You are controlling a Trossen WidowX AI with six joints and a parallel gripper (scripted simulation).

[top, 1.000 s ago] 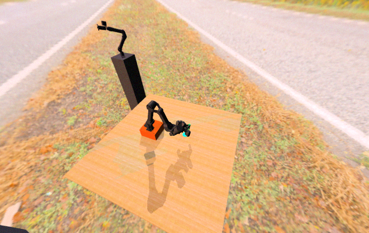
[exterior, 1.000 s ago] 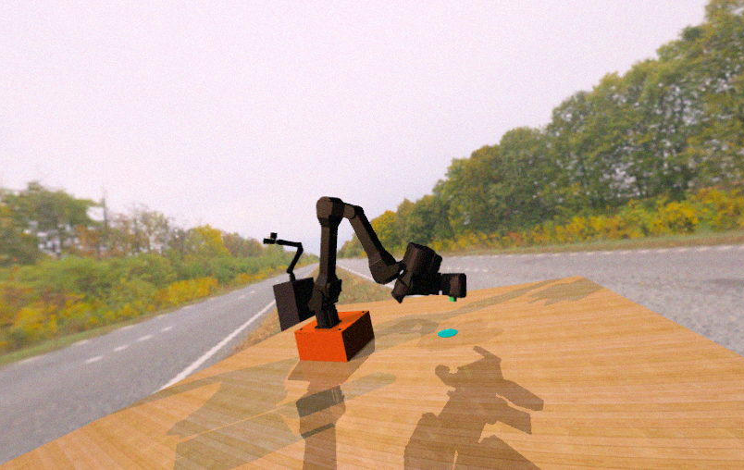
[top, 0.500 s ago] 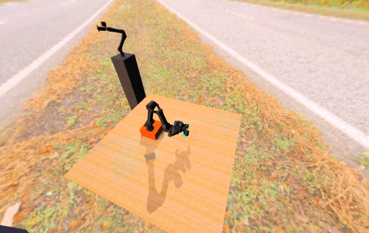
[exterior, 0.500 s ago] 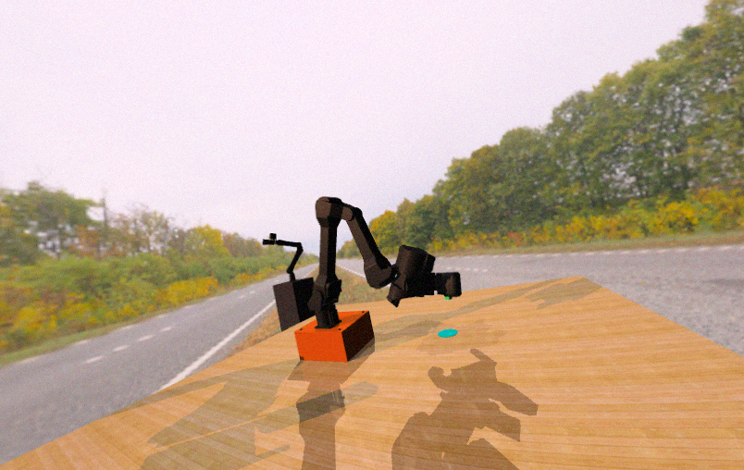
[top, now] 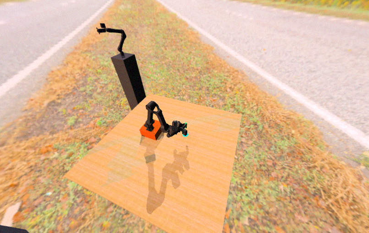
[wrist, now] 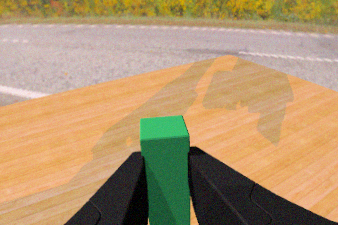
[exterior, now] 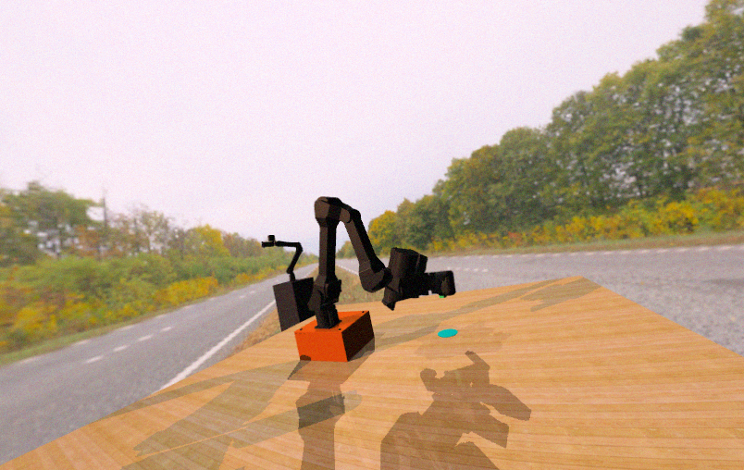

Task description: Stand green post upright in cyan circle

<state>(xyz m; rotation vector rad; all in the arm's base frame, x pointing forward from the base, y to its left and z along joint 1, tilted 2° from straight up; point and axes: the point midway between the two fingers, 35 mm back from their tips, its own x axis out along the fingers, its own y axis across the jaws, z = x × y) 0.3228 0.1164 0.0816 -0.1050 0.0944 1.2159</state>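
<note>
Right now the cyan circle is 16 cm below my gripper tip and 1 cm behind it. Round my gripper tip: green post (2 cm below).
</note>
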